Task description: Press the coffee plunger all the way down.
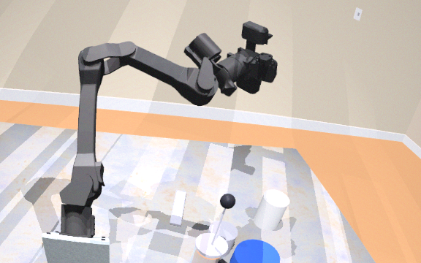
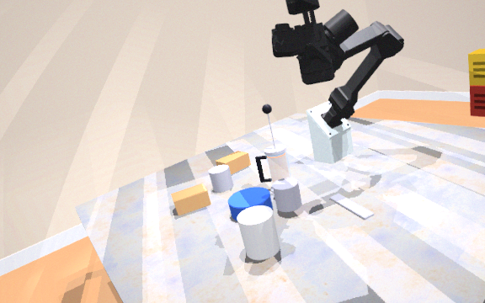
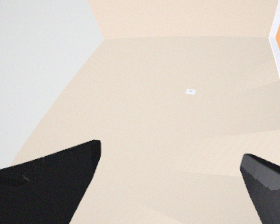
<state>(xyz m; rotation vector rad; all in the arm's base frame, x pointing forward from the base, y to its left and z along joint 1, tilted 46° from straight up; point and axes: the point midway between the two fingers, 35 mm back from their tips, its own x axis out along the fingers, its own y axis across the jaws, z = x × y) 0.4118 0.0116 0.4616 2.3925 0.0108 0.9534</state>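
Right now the coffee press is 150 mm behind my gripper tip, 370 mm to the right of it and 340 mm below it. From my gripper tip the other things lie so: blue cylinder 10 mm behind, 320 mm to the right, 450 mm below; then flat white bar 170 mm behind, 100 mm to the right, 460 mm below.
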